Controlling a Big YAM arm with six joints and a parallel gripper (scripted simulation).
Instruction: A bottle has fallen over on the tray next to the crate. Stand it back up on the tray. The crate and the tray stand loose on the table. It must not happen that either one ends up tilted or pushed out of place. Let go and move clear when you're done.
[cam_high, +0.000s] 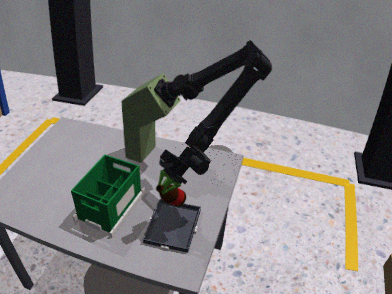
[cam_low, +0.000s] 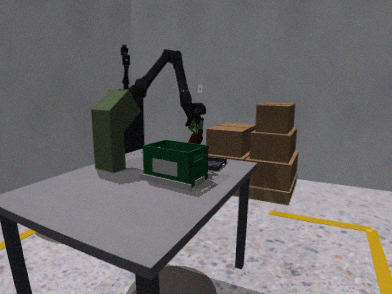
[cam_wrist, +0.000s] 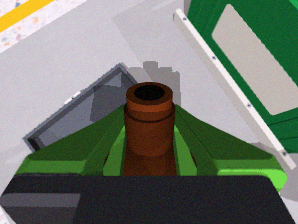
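Right now the brown bottle is 4 cm below my hand, 3 cm behind it and 2 cm to the left of it. Also, from my hand: green crate 26 cm to the right, 12 cm below, 2 cm behind; then dark tray 19 cm below, 5 cm to the left.
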